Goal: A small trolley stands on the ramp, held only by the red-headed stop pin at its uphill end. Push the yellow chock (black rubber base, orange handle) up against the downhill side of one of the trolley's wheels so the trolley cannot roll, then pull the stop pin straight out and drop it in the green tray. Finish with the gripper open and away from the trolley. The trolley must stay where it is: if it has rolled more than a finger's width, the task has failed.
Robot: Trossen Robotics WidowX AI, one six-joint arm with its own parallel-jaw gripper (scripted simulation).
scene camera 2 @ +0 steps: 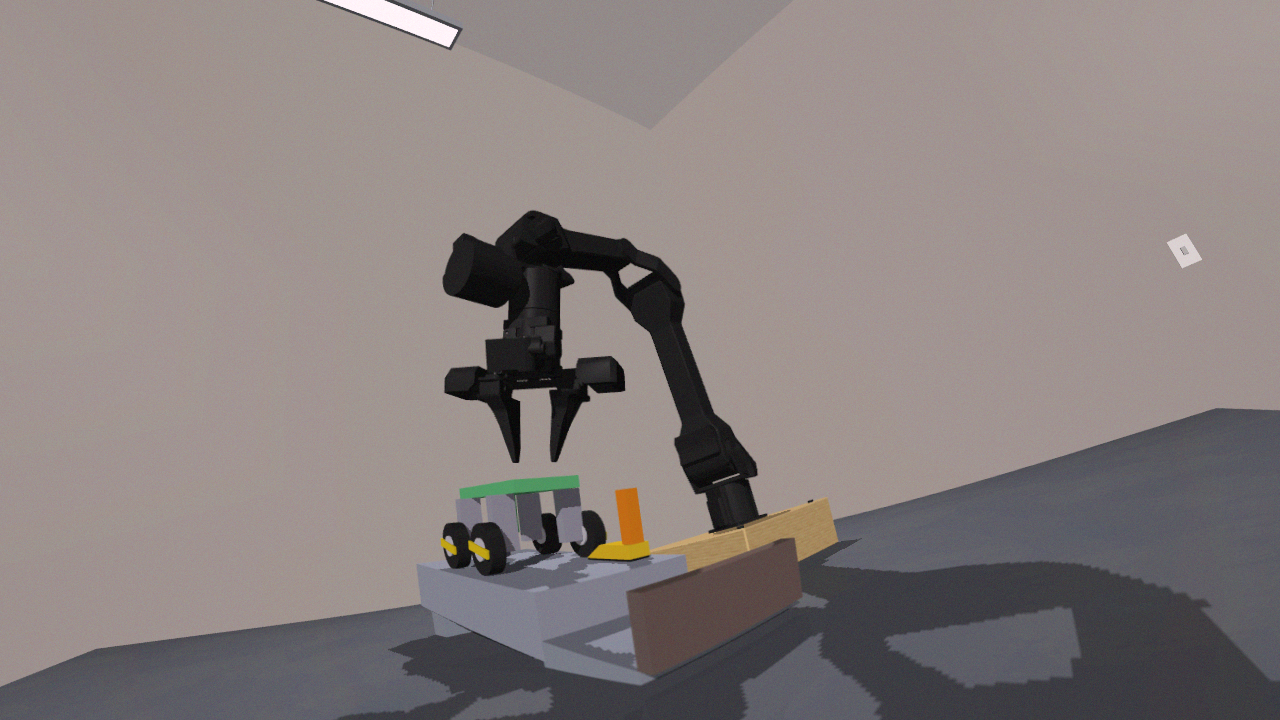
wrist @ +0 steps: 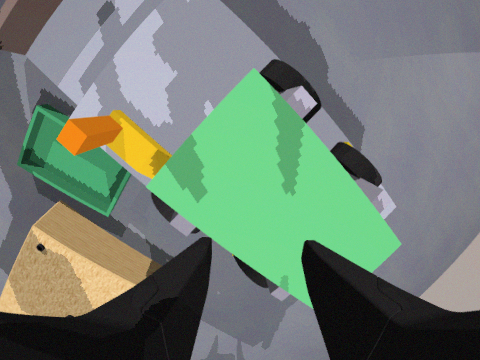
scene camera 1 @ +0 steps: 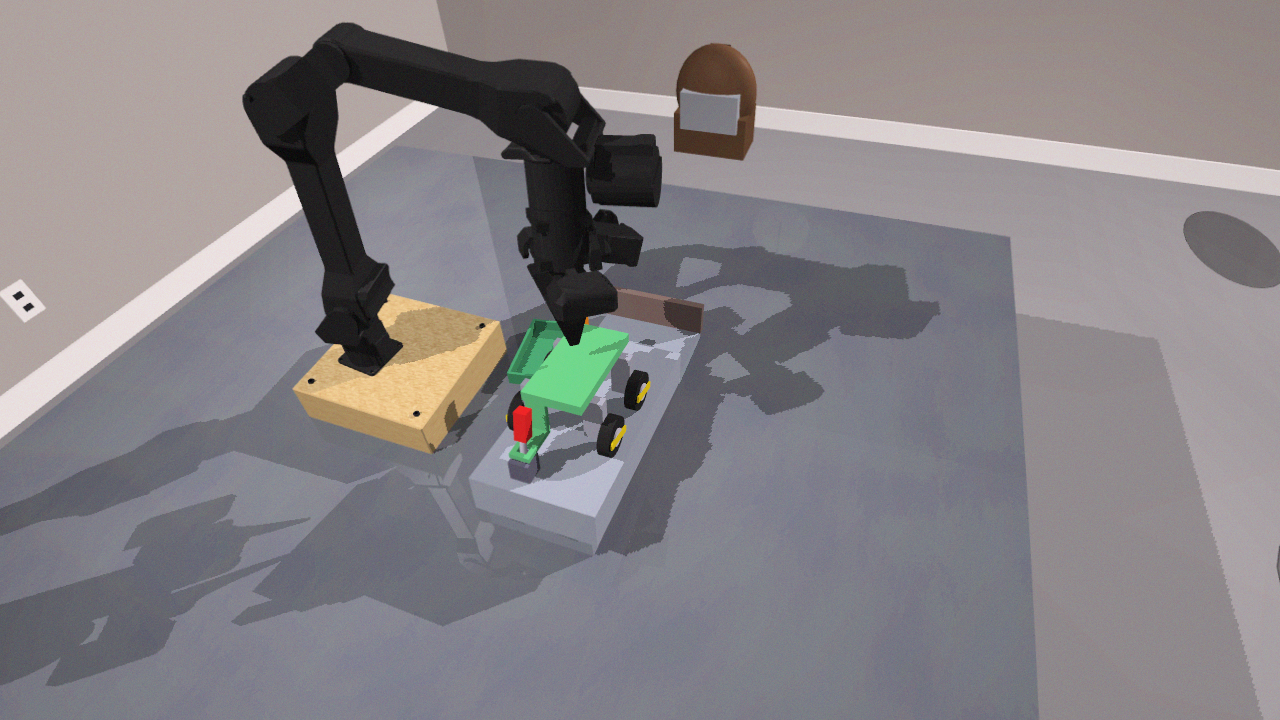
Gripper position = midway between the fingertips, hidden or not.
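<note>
Gripper (scene camera 2: 534, 462), (wrist: 257, 248), (scene camera 1: 569, 335). Trolley (scene camera 2: 488, 543), (wrist: 253, 176), (scene camera 1: 569, 377). Yellow chock (scene camera 2: 632, 547), (wrist: 140, 151). Red-headed stop pin (scene camera 1: 522, 417); scene camera 2 misses it, hidden by the trolley; the wrist view does not show it, hidden by the gripper. Brown board (scene camera 1: 676, 313). Grey ramp (scene camera 1: 576, 492). Green tray (wrist: 94, 172).
</note>
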